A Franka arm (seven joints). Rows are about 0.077 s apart.
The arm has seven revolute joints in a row. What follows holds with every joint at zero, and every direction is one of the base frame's. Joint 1 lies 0.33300 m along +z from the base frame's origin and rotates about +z. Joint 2 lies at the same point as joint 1 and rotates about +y. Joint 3 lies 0.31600 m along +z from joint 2 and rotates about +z. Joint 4 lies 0.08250 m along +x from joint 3 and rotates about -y. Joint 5 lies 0.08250 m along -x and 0.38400 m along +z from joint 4 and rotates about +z. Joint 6 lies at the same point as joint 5 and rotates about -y. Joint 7 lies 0.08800 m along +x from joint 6 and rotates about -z. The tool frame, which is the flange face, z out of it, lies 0.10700 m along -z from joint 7; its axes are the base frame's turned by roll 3.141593, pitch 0.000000 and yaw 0.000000 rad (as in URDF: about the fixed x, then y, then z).
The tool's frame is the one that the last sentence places.
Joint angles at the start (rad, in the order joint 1, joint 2, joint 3, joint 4, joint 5, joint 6, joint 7):
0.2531, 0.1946, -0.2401, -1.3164, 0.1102, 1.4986, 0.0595
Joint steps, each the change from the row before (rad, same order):
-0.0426, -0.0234, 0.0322, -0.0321, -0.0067, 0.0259, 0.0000
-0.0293, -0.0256, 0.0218, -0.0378, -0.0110, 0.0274, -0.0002
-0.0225, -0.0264, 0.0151, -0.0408, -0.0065, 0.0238, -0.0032
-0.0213, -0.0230, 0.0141, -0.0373, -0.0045, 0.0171, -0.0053
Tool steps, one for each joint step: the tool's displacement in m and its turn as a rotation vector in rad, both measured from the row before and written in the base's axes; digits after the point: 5 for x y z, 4 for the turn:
-0.00321, -0.01132, 0.00054, 0.0045, -0.0153, -0.0143
-0.00430, -0.00902, -0.00053, -0.0025, -0.0140, -0.0111
-0.00532, -0.00767, -0.00178, 0.0000, -0.0088, -0.0071
-0.00528, -0.00662, -0.00284, 0.0005, -0.0026, -0.0039

